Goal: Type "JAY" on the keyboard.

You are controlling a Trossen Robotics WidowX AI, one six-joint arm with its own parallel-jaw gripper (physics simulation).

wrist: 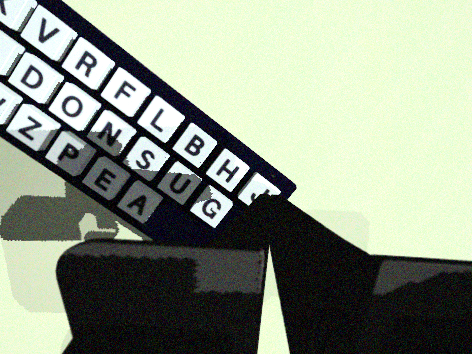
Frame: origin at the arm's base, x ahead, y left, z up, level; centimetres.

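Where they show: gripper, fingertip midpoint: [268,204].
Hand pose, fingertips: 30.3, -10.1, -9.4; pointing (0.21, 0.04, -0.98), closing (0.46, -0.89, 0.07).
Each offset is from my fingertips to the top centre of the thing, as dx, dy, dz. "spot": to the spot under its first point. Level surfaces: height alone.
The dark keyboard {spot: -3.6, +3.0, -2.4} [175,222] with white letter keys lies slanted from the upper left to the centre of the wrist view. My gripper [268,204] is shut and empty, with its fingertips over the J key at the keyboard's right end. The J key {-0.1, +0.1, -1.9} [256,185] is partly hidden by the tips; whether they touch it I cannot tell. The A key {-3.3, +5.0, -1.9} [140,202] lies in shadow at the end of the lower row. The Y key does not show in this view.
The H key {+0.1, +2.0, -1.9} [227,170] and G key {-1.8, +1.8, -1.9} [212,206] sit close to the fingertips. The keyboard lies on a pale surface {dz -3.7} [375,100]. Shadows fall across the lower keys and the surface at the left.
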